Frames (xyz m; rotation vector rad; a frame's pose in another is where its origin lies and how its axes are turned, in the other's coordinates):
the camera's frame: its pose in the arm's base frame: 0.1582 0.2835 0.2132 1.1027 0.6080 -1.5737
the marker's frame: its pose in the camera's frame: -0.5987 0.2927 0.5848 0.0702 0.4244 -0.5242
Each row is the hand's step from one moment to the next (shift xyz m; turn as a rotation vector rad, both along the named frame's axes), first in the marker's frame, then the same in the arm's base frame.
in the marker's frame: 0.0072 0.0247 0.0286 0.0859 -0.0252 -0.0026
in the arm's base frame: 0.0048 -0.0357 -0.0135 -0.0459 0.0238 -0.0731
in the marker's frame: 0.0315 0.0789 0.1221 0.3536 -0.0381 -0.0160
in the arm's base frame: -0.0018 -0.1401 -0.0499 -0.1320 0.0725 -0.3226
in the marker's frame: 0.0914 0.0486 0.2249 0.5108 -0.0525 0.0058
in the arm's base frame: -0.0936 -0.2098 -0.0922 -0.2022 0.0782 -0.4655
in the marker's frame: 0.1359 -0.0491 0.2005 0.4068 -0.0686 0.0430
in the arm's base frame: -0.1766 -0.1384 -0.1037 -0.2013 0.0407 -0.3604
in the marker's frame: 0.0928 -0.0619 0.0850 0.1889 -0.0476 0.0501
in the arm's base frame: -0.1196 -0.0357 -0.0639 -0.1207 -0.0004 -0.1609
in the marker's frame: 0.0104 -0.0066 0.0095 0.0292 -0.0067 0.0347
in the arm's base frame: -0.0131 -0.0041 -0.0073 -0.0308 -0.0241 -0.0239
